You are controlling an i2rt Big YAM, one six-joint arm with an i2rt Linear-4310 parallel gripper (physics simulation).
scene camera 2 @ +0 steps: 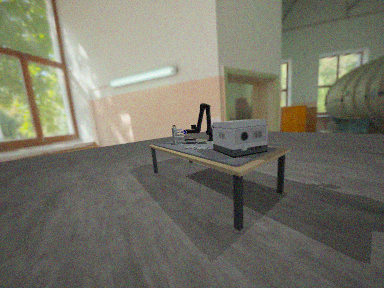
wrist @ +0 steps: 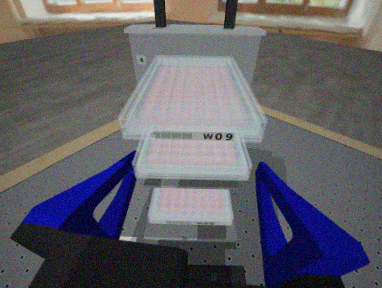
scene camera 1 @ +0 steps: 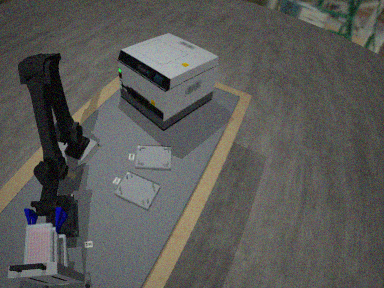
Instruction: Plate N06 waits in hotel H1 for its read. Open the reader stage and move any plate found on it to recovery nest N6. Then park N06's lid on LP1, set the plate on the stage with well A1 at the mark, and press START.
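Places are measured from the arm's base along level axes (x ahead, y left, z up), in metres.
Where they show: gripper, fingertip midpoint: [scene camera 2: 182, 131] [wrist: 197, 161] [scene camera 1: 43, 232]; arm's base at its link origin: [scene camera 2: 212, 140] [scene camera 1: 77, 147].
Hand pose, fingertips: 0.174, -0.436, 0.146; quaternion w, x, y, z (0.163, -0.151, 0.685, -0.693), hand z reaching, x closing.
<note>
Things, the pixels of their top centre, and the offset from my fingertips, as dx, dy, dz. "pt": a spot on its surface instead.
- large top plate at its top centre: [wrist: 193, 76] [scene camera 1: 37, 243] +0.029, -0.042, +0.049
- middle plate at its top centre: [wrist: 193, 115] +0.029, -0.042, +0.010
- low plate at its top centre: [wrist: 191, 168] +0.029, -0.042, -0.066
- dark post at a spot on its surface: [wrist: 160, 12] pt +0.098, -0.088, +0.088
The reader [scene camera 1: 167, 75] [scene camera 2: 240, 135] is a white box with a dark front strip and a green light; its stage is hidden inside. The hotel [scene camera 1: 47, 275] [wrist: 200, 45] stands at the near left in scene view 1. In the wrist view it holds a large top plate [wrist: 192, 95], a middle plate [wrist: 192, 156] and a low plate [wrist: 192, 202]. A label by the top plate's front edge reads W09; the low plate's label is too blurred to read, so I cannot tell which is N06. My gripper [scene camera 1: 45, 219] [wrist: 197, 161] is open and empty, its fingers apart in front of the stack.
Two flat grey nests, one nearer the reader [scene camera 1: 153, 157] and one tilted nearer the hotel [scene camera 1: 137, 190], lie mid-table with small tags. A pale slanted block [scene camera 1: 88, 150] is partly behind the arm. The table [scene camera 1: 197, 215] [scene camera 2: 200, 161] has a wooden rim. A dark post [wrist: 160, 12] rises behind the hotel.
</note>
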